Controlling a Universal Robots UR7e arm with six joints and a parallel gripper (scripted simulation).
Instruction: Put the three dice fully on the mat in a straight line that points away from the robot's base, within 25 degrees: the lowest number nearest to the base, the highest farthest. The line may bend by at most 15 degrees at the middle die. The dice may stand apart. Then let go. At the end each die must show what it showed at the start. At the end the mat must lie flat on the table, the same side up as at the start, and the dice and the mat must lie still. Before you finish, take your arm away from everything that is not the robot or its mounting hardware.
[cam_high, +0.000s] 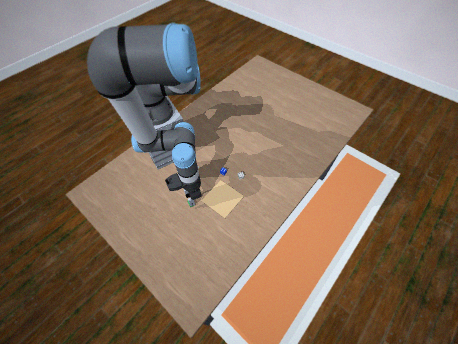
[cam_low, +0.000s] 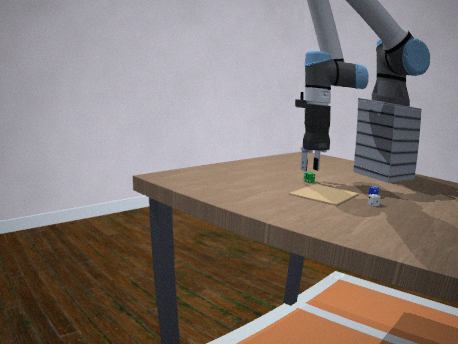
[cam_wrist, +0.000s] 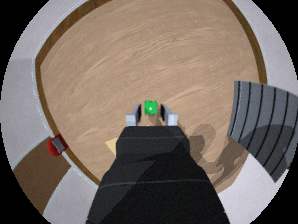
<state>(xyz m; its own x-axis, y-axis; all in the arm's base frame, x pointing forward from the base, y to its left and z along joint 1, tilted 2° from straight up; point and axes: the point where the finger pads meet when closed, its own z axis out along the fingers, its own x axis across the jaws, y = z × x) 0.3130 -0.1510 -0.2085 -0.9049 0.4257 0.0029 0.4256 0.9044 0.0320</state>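
Right now the green die is 40 mm below my hand. From my hand the other things lie so: tan mat: 110 mm to the left, 90 mm ahead, 50 mm below; blue die: 220 mm to the left, 40 mm below, 10 mm ahead; white die: 250 mm to the left, 90 mm ahead, 40 mm below.
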